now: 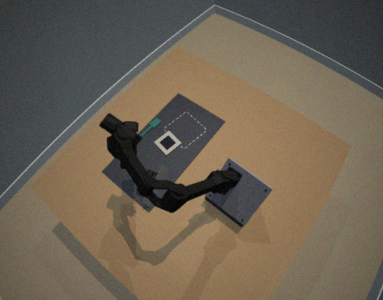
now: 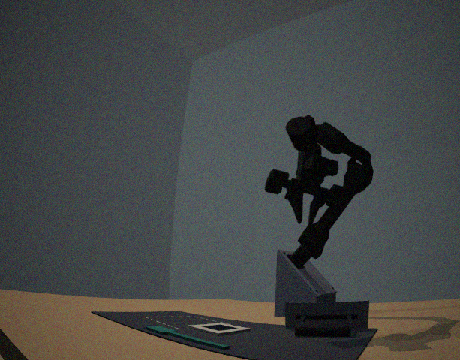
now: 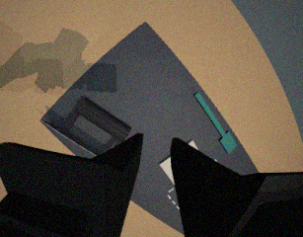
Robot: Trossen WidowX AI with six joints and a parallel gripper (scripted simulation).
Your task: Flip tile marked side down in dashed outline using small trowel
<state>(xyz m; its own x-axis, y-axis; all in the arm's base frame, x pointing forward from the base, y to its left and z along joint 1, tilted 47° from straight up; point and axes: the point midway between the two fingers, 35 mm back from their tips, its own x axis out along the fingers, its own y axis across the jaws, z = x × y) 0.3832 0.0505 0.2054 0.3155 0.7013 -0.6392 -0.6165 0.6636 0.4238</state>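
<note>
Right now my gripper tip is 22 cm above the float tool, 9 cm past it and 4 cm to the right of it. Round my gripper tip: tile: 24 cm below, 21 cm to the right; then dark mat: 27 cm below, 18 cm to the right.
</note>
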